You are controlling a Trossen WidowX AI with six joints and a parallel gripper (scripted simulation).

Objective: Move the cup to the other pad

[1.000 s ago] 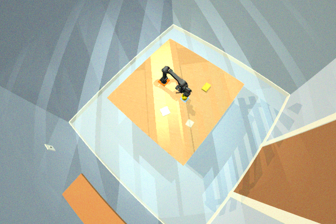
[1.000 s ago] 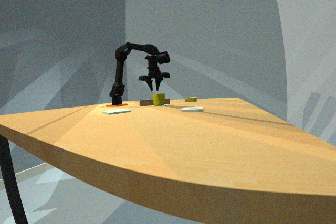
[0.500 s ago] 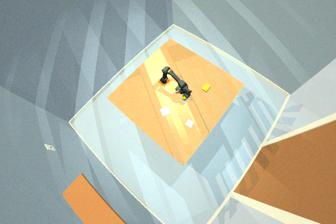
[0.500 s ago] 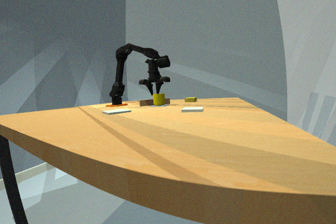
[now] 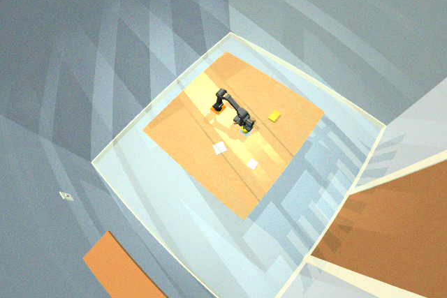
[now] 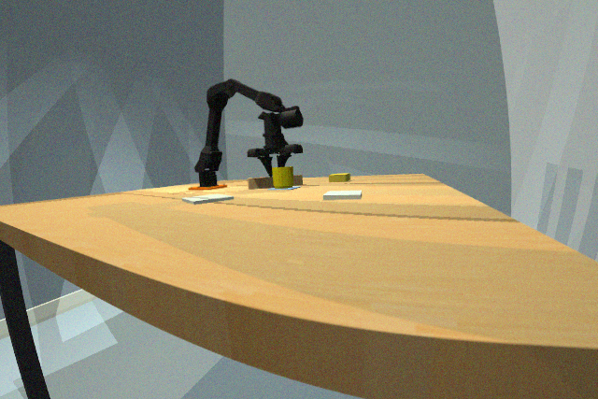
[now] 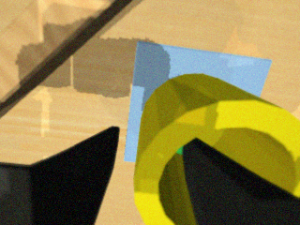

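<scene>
Right now my gripper tip is 2 cm short of the yellow cup and 1 cm above it. The rest, counted from my gripper tip: white tile 8 cm behind, 27 cm to the right, 4 cm below; then blue pad 3 cm ahead, 5 cm below; then brown bar 3 cm behind, 7 cm to the left, 3 cm below.
</scene>
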